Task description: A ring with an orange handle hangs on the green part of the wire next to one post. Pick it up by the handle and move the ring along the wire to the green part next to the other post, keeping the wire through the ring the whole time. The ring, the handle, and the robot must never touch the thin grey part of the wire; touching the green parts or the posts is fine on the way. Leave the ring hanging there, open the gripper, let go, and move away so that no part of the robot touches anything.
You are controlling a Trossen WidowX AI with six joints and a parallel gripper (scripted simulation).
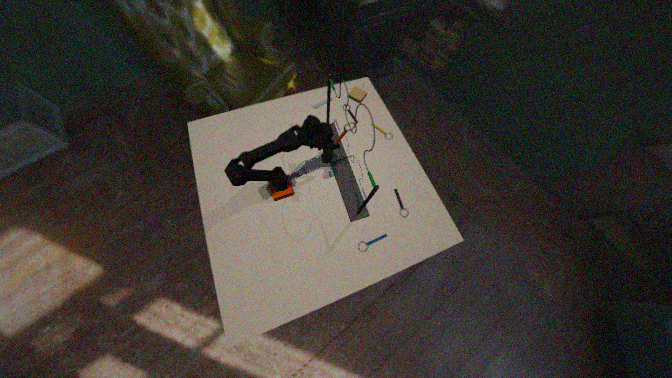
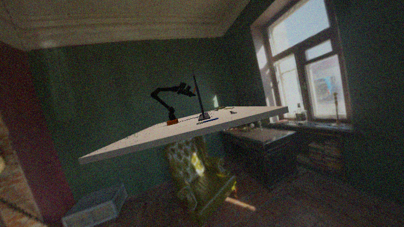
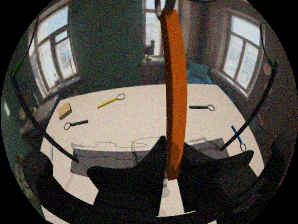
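Now: gripper tip 90 mm below the ring with orange handle and 20 mm short of it. The rest, counted from my gripper tip: yellow-handled ring (390 mm ahead, 260 mm below, 170 mm to the left); then blue-handled ring (460 mm to the right, 260 mm below, 40 mm ahead); then black-handled ring (320 mm to the right, 290 mm ahead, 260 mm below).
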